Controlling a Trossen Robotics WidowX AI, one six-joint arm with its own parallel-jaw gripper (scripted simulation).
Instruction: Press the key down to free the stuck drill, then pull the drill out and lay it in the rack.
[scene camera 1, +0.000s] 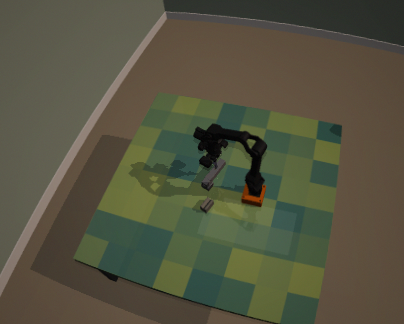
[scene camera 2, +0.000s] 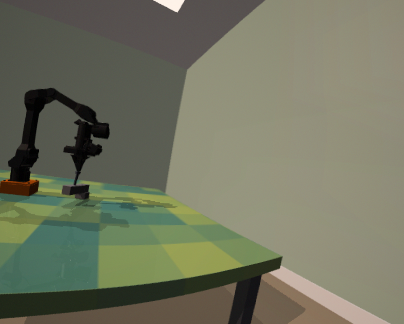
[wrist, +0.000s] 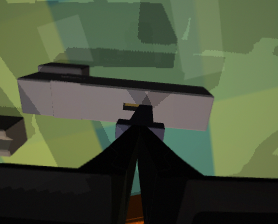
In view: my gripper (wrist: 138, 132) and a long grey bar (wrist: 61, 90).
